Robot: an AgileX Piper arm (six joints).
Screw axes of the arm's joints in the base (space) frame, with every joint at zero. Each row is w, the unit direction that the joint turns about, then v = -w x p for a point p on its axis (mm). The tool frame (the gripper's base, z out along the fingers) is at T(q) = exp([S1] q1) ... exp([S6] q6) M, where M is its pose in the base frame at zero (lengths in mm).
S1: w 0 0 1 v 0 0 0
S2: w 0 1 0 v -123 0 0
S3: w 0 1 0 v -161.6 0 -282.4
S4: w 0.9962 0 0.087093 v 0 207.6 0
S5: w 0 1 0 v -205.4 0 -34.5
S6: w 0.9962 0 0.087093 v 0 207.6 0
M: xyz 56.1 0 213.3 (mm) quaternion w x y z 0.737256 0 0.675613 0
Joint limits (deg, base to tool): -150..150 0..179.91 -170..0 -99.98..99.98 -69.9..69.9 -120..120
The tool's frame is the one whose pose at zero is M.
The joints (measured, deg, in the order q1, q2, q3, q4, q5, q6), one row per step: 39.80, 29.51, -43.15, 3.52, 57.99, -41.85; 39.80, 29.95, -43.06, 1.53, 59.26, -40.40; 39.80, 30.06, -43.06, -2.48, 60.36, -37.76; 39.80, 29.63, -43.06, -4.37, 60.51, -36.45; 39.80, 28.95, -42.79, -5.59, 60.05, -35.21; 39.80, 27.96, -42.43, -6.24, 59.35, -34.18
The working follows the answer.
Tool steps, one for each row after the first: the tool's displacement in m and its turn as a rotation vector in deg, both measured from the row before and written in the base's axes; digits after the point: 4 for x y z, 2 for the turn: 0.0020, -0.0017, -0.0027, -1.80, 0.91, -1.51; 0.0029, -0.0047, -0.0014, -2.18, -0.26, -3.01; 0.0003, -0.0032, 0.0005, -0.41, -0.79, -1.48; -0.0004, -0.0025, 0.0001, 0.43, -0.89, -1.17; -0.0015, -0.0024, 0.0002, 1.02, -1.00, -0.81
Tool pose at each row, in the base's axes (x y z in m, rotation vector in deg; rounded; the steps above come from the unrounded poses): 0.0539, 0.0511, 0.3392, -84.13, 98.16, 3.27; 0.0559, 0.0493, 0.3365, -84.31, 100.45, 1.60; 0.0589, 0.0446, 0.3351, -83.12, 102.95, -2.07; 0.0592, 0.0414, 0.3356, -81.88, 103.47, -3.77; 0.0587, 0.0390, 0.3357, -80.29, 103.50, -4.60; 0.0572, 0.0366, 0.3360, -78.58, 103.06, -4.78

